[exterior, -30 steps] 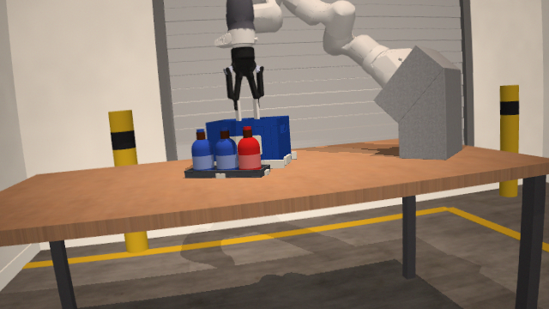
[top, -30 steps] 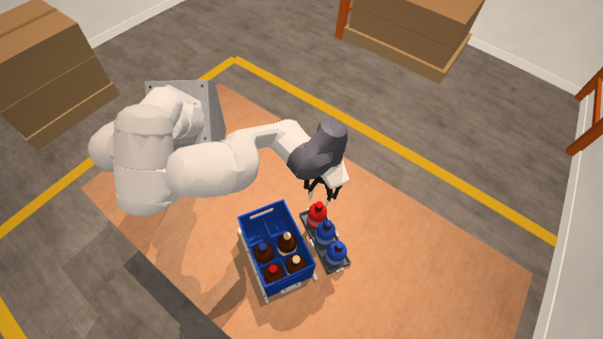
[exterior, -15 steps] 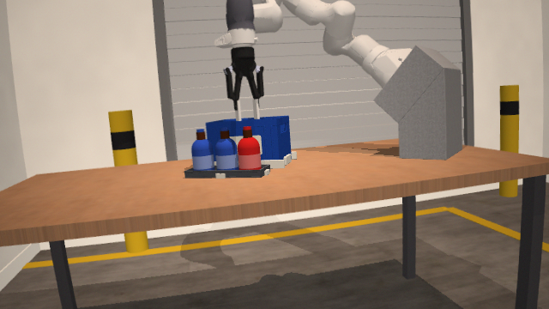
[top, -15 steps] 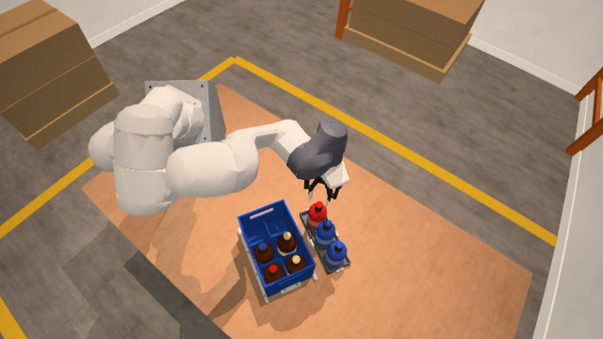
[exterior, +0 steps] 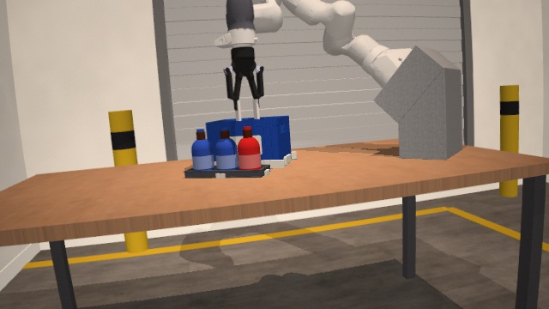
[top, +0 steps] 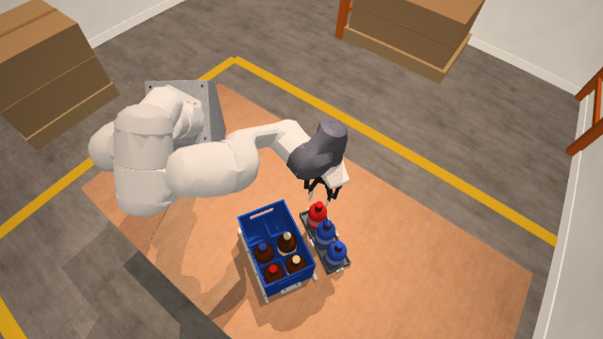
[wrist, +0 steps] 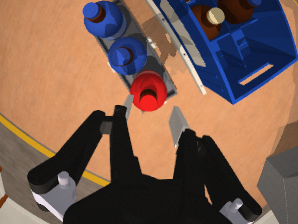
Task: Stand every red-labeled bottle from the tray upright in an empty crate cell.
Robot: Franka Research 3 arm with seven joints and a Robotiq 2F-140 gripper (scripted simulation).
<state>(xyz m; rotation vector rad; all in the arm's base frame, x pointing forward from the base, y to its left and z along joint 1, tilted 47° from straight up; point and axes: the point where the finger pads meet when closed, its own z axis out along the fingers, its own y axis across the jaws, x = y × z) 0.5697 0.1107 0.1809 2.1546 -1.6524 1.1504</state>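
Right now my hand is 130 mm above the red-labeled bottle. Round my hand: tray (200 mm below, 70 mm ahead, 60 mm to the right); then blue crate (210 mm to the right, 130 mm below, 70 mm behind).
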